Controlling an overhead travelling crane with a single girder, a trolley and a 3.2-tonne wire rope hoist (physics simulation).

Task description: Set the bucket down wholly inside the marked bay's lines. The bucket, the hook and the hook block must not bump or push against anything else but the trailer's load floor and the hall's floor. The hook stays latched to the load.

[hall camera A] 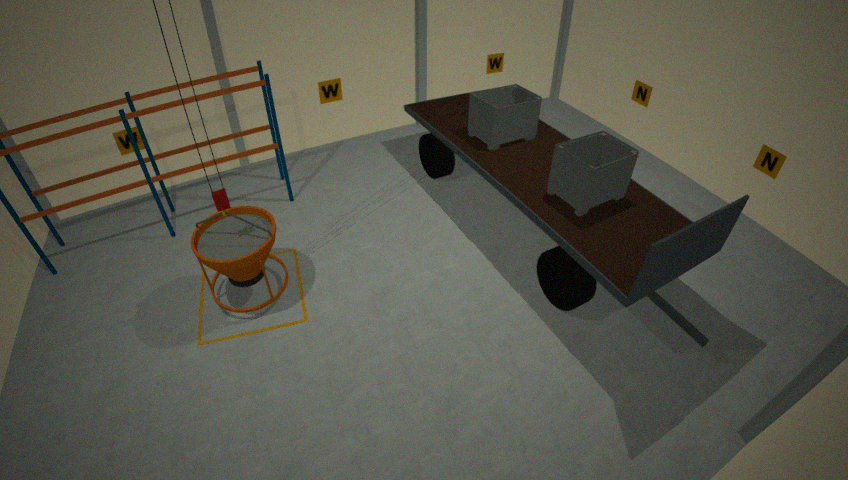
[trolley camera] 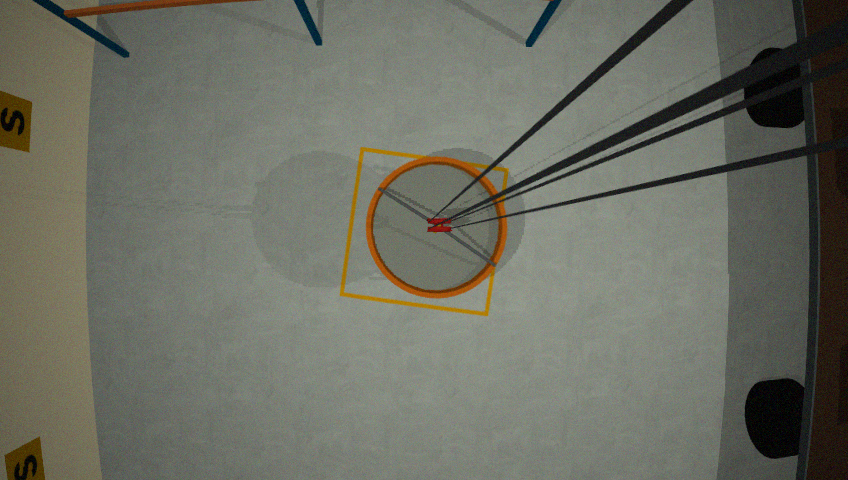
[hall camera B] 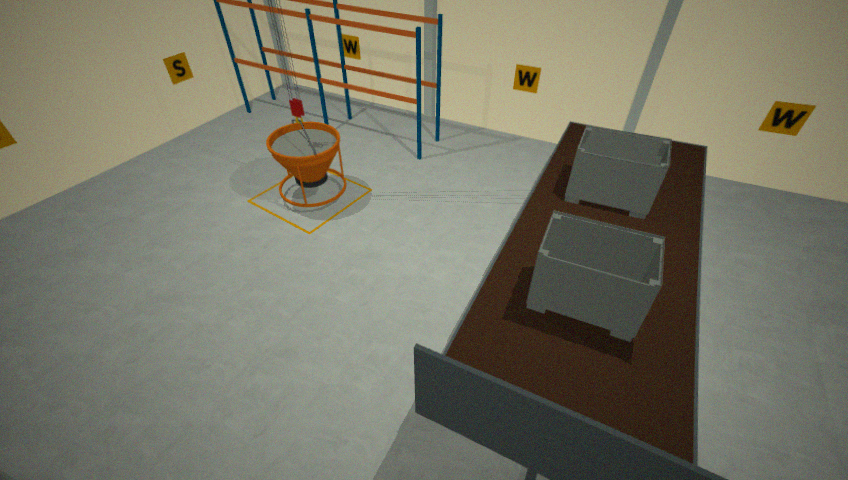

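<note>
The orange bucket (hall camera A: 242, 261) (hall camera B: 306, 167) (trolley camera: 435, 293) hangs upright, its base ring low over the floor; a slight gap seems to show in hall camera B. The yellow lines of the marked bay (hall camera A: 252, 332) (hall camera B: 278, 217) (trolley camera: 414, 303) run around its foot. In the trolley view the rim overlaps the bay's right line and hides the base ring. In hall camera B the ring overlaps the back line. My hook (hall camera A: 224, 212) (hall camera B: 299, 120) is shut on the bucket's bail, beneath the red hook block (hall camera A: 220, 199) (hall camera B: 296, 107) (trolley camera: 439, 220).
A blue and orange rack (hall camera A: 149, 178) (hall camera B: 418, 89) (trolley camera: 308, 22) stands behind the bay by the W wall. The trailer (hall camera A: 499, 172) (hall camera B: 672, 356) (trolley camera: 833, 237) stands across the hall with two grey crates, one nearer its headboard (hall camera A: 586, 178) (hall camera B: 595, 291). The ropes slant toward the trailer side in the trolley view.
</note>
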